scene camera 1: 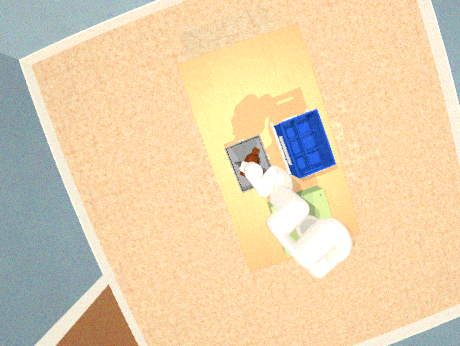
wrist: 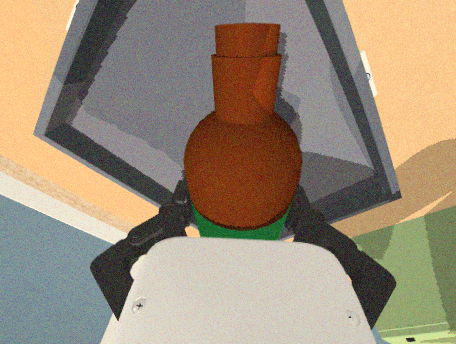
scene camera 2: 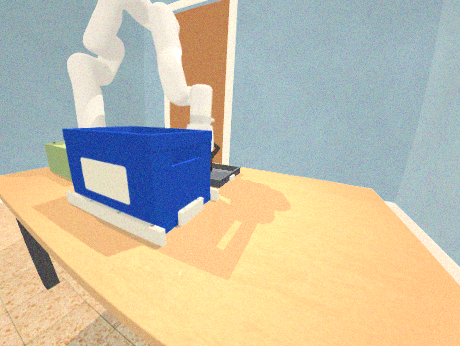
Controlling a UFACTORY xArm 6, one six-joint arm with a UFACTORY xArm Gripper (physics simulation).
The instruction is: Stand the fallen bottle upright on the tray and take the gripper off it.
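Places are measured from the arm's base along level axes (x back, y right, z up), in centimetres.
Pixels of known places: arm's base, link origin: [scene camera 1: 308, 227].
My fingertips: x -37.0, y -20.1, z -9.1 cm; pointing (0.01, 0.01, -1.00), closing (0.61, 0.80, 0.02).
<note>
For each thing: its middle in the pictures, then the offset to it from my fingertips.
- brown bottle, body centre: [wrist: 241, 173] [scene camera 1: 251, 162] dz +2.3, dx -2.4, dy +1.6 cm
- grey tray, body centre: [wrist: 239, 160] [scene camera 2: 200, 170] [scene camera 1: 250, 163] dz -0.6, dx -1.5, dy +1.0 cm
- tall blue crate, body centre: [scene camera 2: 140, 167] [scene camera 1: 302, 144] dz +6.9, dx -4.4, dy +28.3 cm
The brown bottle [scene camera 1: 253, 156] [wrist: 243, 165] with a green label lies on its side in the grey tray [scene camera 1: 238, 151] [scene camera 2: 226, 175] [wrist: 150, 75]. Its neck points away from the gripper; its base is hidden behind the gripper's white housing in the wrist view. My gripper [scene camera 1: 248, 164] [wrist: 239, 180] is shut on the bottle, with one black finger on each side of its body by the label. The fingertips are partly hidden by the bottle. In scene camera 2 the blue crate hides most of the bottle and the fingers.
A tall blue crate [scene camera 1: 310, 142] [scene camera 2: 112, 150] stands beside the tray, with white strips [scene camera 2: 117, 220] along its base. A green box [scene camera 1: 320, 200] [scene camera 2: 57, 161] [wrist: 400, 270] stands near the arm's base. The tray has a raised dark rim.
</note>
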